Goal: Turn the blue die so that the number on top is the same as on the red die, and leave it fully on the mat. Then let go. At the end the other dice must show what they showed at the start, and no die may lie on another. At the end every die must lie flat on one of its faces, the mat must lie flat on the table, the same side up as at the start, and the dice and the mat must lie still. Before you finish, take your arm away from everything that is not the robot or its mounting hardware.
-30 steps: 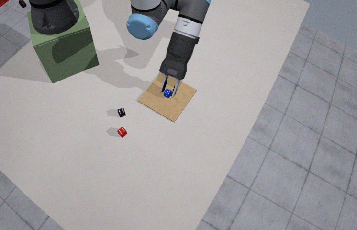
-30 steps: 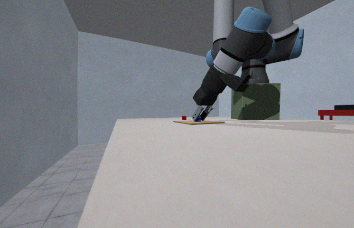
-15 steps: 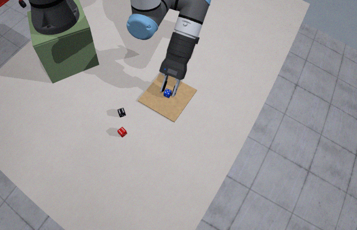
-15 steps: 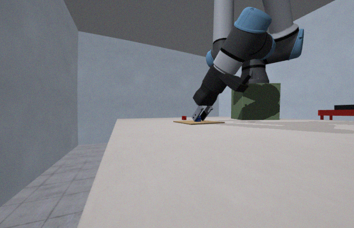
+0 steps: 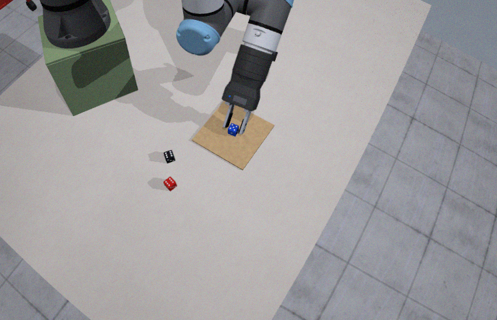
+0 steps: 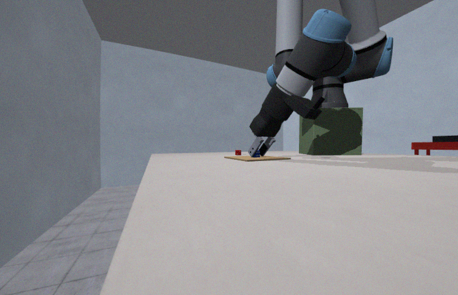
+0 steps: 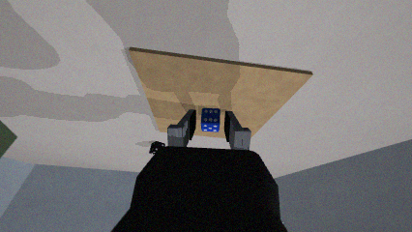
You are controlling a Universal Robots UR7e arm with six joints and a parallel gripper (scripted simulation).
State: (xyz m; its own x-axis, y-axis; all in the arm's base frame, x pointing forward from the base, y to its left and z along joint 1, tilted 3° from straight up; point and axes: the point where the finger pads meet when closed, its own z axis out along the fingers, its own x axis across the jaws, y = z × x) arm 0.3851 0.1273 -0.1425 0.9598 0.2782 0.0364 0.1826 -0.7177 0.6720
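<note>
The blue die lies 1 cm to the right of my hand and 1 cm below it. The rest, counted from my hand: black die (16 cm to the right, 6 cm behind, 2 cm below); then red die (20 cm to the right, 2 cm below, 1 cm behind); then tan mat (2 cm below, 1 cm to the right).
</note>
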